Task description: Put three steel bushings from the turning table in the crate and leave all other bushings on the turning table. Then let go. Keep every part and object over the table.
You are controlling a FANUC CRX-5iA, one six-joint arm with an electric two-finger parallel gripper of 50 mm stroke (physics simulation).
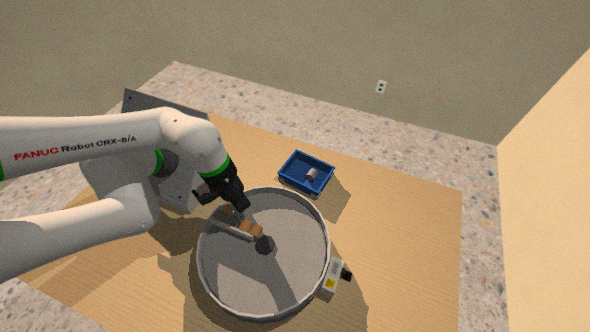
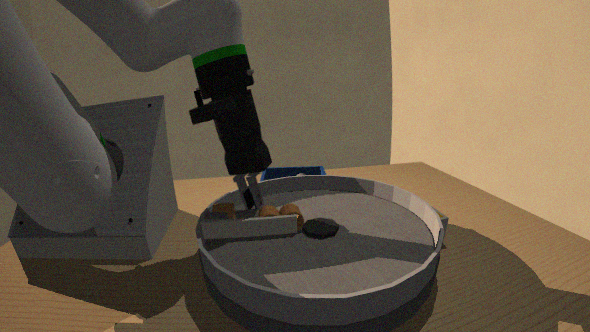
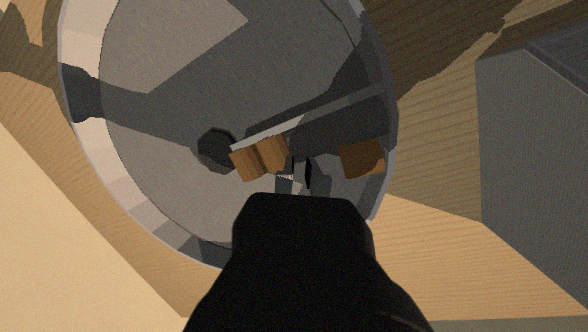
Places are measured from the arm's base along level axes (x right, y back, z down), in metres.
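Pixels of known places: gripper, fingertip midpoint: (image 1: 241, 217) (image 2: 255, 207) (image 3: 299, 165); arm's base, link origin: (image 1: 161, 156).
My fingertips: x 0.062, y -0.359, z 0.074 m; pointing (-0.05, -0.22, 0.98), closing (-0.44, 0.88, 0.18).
Observation:
Ahead of a thing's pixels: the offset from my fingertips to its top centre. "spot": to the spot under its first point.
The grey round turning table {dy -0.110, dx +0.041, dz +0.027 m} (image 1: 295, 225) (image 2: 380, 215) (image 3: 135, 65) has a raised rim and a straight guide bar {spot: dy +0.027, dx +0.048, dz +0.016 m} (image 1: 227, 228) (image 2: 250, 228) (image 3: 345, 101). Two copper-coloured bushings lie side by side at the bar's inner end, one {dy -0.023, dx +0.020, dz -0.003 m} (image 1: 246, 226) (image 2: 269, 211) (image 3: 273, 151) beside the other {dy -0.062, dx +0.019, dz -0.003 m} (image 1: 256, 230) (image 2: 290, 210) (image 3: 246, 164). Another copper-coloured bushing {dy +0.061, dx -0.017, dz -0.003 m} (image 1: 228, 209) (image 2: 223, 210) (image 3: 361, 157) lies near the rim. My gripper (image 2: 252, 201) (image 3: 299, 165) is low between them, shut on a steel bushing that is mostly hidden. One steel bushing {dy -0.137, dx -0.308, dz +0.045 m} (image 1: 311, 174) lies in the blue crate {dy -0.113, dx -0.304, dz +0.038 m} (image 1: 298, 186) (image 2: 292, 172).
A dark hub {dy -0.110, dx +0.041, dz +0.027 m} (image 1: 265, 244) (image 2: 320, 228) (image 3: 216, 145) stands at the table's centre. A light box with a black knob {dy -0.344, dx +0.035, dz +0.030 m} (image 1: 332, 277) is attached outside the rim. The grey robot base (image 2: 145, 175) (image 3: 525, 150) stands beside the turning table. The crate stands beyond the rim.

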